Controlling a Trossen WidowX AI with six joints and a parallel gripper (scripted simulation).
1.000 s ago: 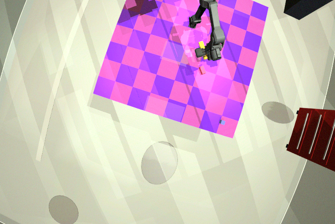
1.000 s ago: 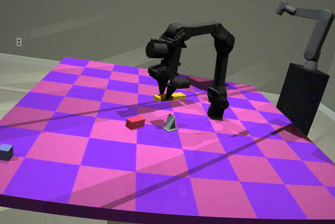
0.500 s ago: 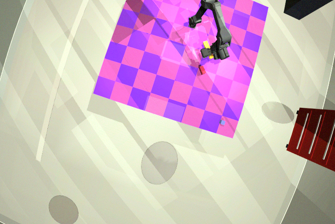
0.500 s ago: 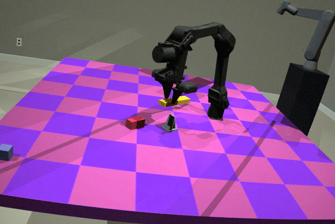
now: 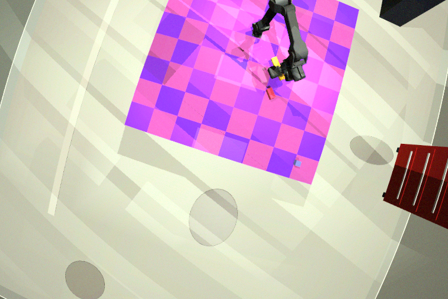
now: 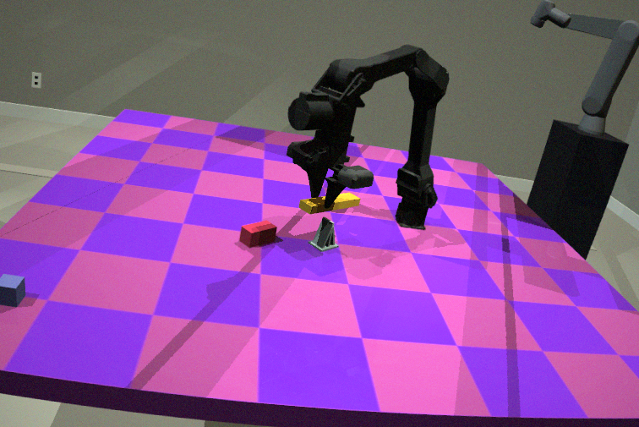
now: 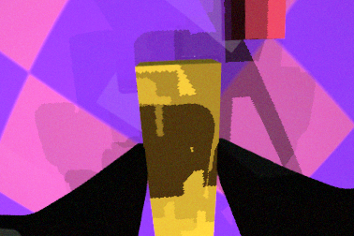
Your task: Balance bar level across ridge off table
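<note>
Right now my gripper tip is 110 mm short of the red block and 80 mm above it. From my gripper tip the other things lie so: blue cube: 480 mm ahead, 300 mm to the left, 80 mm below; yellow bar: 20 mm behind, 20 mm to the right.
</note>
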